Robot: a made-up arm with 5 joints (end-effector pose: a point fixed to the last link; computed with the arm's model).
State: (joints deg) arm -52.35 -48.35 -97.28 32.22 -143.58
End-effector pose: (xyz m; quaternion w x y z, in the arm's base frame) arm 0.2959 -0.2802 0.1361 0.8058 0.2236 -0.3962 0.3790
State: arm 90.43 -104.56 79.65 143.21 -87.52
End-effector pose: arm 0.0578 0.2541 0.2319 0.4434 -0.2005 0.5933 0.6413
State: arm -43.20 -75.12 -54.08 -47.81 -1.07
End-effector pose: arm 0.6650 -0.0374 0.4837 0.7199 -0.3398 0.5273 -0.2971
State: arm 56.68 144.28 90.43 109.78 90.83
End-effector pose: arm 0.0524 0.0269 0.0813 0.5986 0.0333 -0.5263 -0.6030
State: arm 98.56 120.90 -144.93 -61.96 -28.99
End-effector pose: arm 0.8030 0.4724 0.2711 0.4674 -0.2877 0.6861 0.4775
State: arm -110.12 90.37 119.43 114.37 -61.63
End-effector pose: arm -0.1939 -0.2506 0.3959 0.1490 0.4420 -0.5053 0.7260
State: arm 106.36 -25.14 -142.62 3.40 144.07
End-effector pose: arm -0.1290 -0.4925 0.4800 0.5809 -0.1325 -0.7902 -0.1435
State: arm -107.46 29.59 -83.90 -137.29 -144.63
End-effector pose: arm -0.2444 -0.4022 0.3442 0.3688 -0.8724 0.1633 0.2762
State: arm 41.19 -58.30 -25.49 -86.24 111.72
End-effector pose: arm -0.5002 -0.2674 0.4428 0.2870 0.0709 -0.9045 -0.3075
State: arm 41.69 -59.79 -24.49 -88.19 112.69
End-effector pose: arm -0.5024 -0.2572 0.4296 0.2671 0.0768 -0.9108 -0.3052
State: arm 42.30 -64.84 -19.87 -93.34 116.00
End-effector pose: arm -0.5009 -0.2242 0.4000 0.2118 0.0924 -0.9315 -0.2810
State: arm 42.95 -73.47 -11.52 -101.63 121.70
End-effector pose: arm -0.4821 -0.1749 0.3628 0.1331 0.1235 -0.9558 -0.2311
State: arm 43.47 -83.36 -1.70 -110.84 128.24
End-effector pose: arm -0.4429 -0.1255 0.3375 0.0684 0.1655 -0.9689 -0.1710
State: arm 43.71 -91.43 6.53 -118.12 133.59
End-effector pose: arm -0.4012 -0.0865 0.3290 0.0374 0.2020 -0.9708 -0.1238
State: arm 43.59 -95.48 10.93 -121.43 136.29
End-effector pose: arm -0.3776 -0.0663 0.3300 0.0312 0.2196 -0.9700 -0.0994
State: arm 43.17 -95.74 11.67 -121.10 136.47
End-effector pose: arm -0.3754 -0.0649 0.3352 0.0352 0.2200 -0.9705 -0.0926
